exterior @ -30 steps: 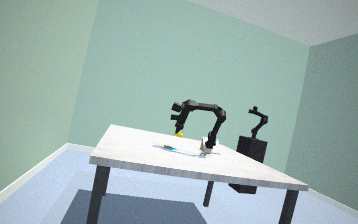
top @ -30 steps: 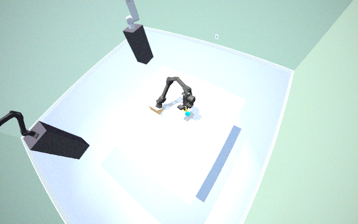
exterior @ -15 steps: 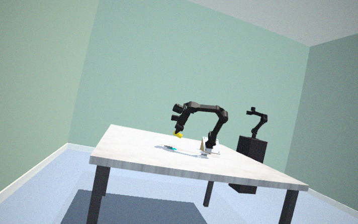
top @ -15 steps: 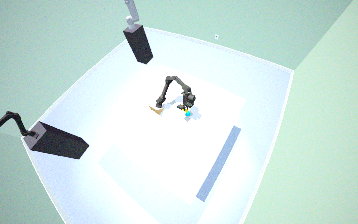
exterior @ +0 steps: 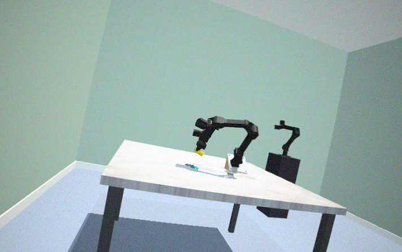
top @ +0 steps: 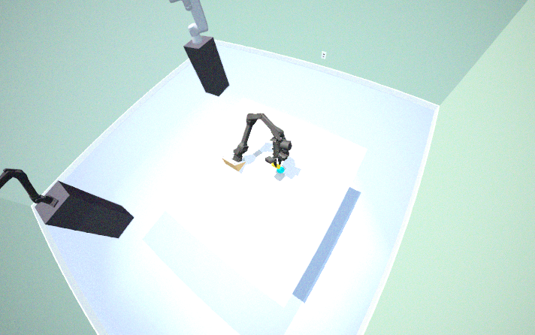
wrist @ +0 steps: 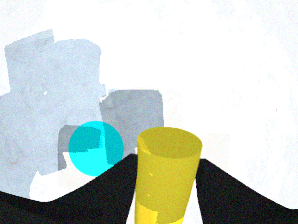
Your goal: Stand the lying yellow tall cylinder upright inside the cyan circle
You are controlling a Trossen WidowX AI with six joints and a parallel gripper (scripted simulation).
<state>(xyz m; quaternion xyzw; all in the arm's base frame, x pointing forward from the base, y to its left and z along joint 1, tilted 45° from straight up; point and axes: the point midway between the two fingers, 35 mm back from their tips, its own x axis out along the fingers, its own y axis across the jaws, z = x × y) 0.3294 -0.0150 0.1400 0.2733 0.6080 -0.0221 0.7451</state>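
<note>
Now: the cyan circle 3 cm to the left of my gripper tip and 11 cm below it. Round my gripper tip: yellow cylinder 2 cm behind, 1 cm below.
</note>
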